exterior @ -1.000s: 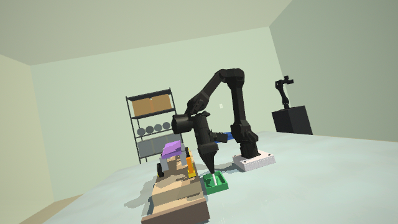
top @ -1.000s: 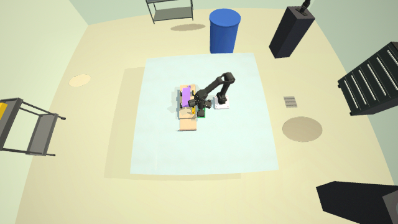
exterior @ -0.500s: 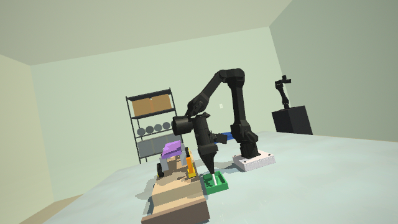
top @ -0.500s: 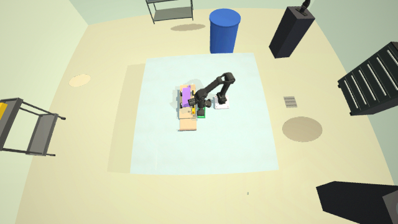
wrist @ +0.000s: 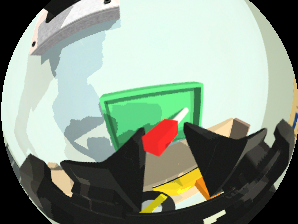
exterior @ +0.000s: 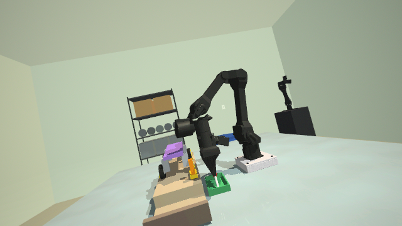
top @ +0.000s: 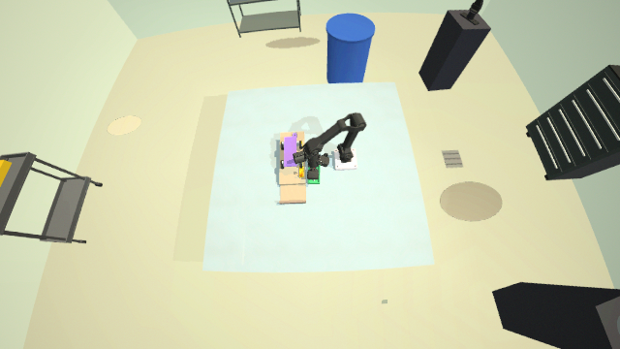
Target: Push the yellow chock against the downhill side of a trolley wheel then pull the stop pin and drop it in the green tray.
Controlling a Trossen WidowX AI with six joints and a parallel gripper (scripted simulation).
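The red-headed stop pin is 10 mm to the left of my gripper tip. Round my gripper tip: green tray (50 mm below); yellow chock (70 mm ahead, 40 mm above); tan ramp (110 mm ahead, 110 mm to the right, 10 mm above).
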